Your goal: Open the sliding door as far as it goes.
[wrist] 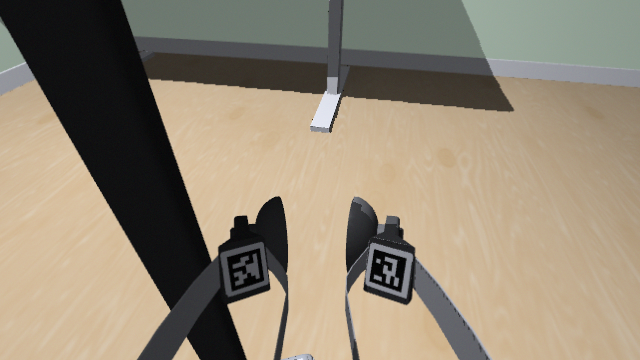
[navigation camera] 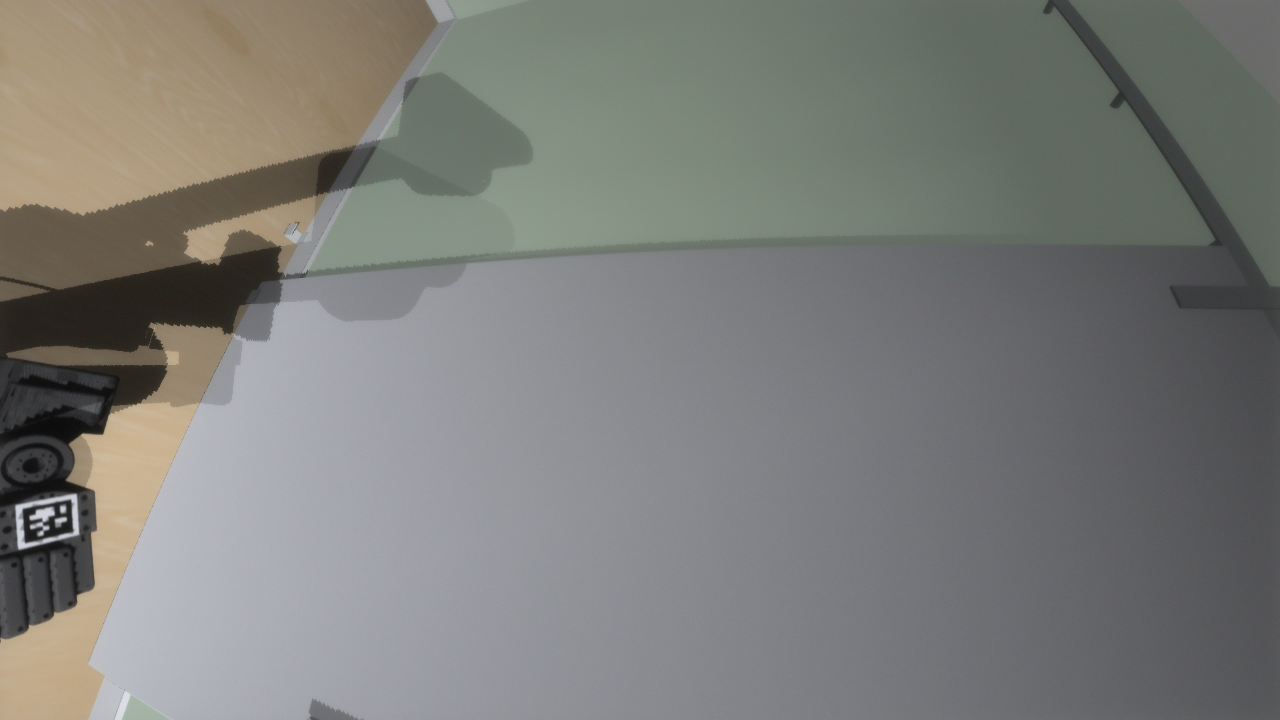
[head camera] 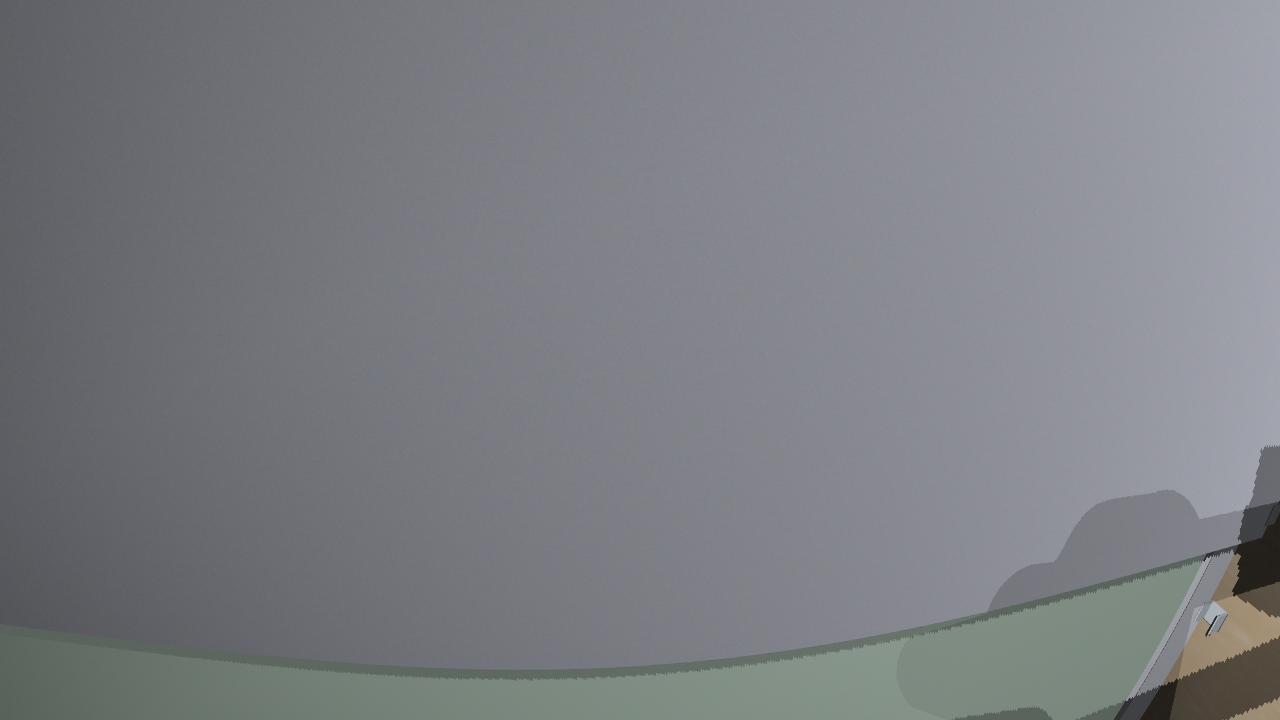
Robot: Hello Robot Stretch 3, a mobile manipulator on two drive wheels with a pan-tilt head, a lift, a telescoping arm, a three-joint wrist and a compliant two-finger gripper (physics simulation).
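Places are measured from the robot's base along level axes (x ahead, y left, z up), in millimetres.
Pixels of known places: gripper, between the fingertips: (wrist: 317,222).
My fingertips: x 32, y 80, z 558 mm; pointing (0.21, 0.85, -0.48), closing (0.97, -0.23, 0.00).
Note:
Behind a point stands the place of what it marks.
The sliding door (head camera: 581,313) @[x -34, y -627, z 1178 mm] (navigation camera: 671,465) @[x -87, y -603, z 1157 mm] is a large plain grey panel. The head and navigation views show it turned sideways, with the floor side to the right in the head view and to the left in the navigation view. A dark overhead rail (navigation camera: 1163,143) @[x 492, y -873, z 2067 mm] with a hanger strap (navigation camera: 1221,297) @[x 169, y -710, z 1982 mm] runs along its top. A short dark bar (navigation camera: 329,710) @[x -471, y -435, z 680 mm] is cut off at the lower frame edge; it may be the handle. My gripper (wrist: 317,222) @[x 32, y 80, z 558 mm] is open and empty, pointing over bare floor. The door does not show in the wrist view, so their distance is unclear.
Green wall (head camera: 537,700) @[x 331, y -849, z 1170 mm] (navigation camera: 760,125) @[x 612, y -973, z 1297 mm] lies beside the door's edge. A small floor guide (head camera: 1212,617) @[x 419, y -847, z 3 mm] (navigation camera: 293,232) @[x 420, y -842, z 3 mm] sits by the baseboard. In the wrist view, a grey leg (wrist: 335,45) @[x 417, y 1340, z 255 mm] with a white foot (wrist: 325,112) stands ahead, and a black bar (wrist: 115,150) crosses the left.

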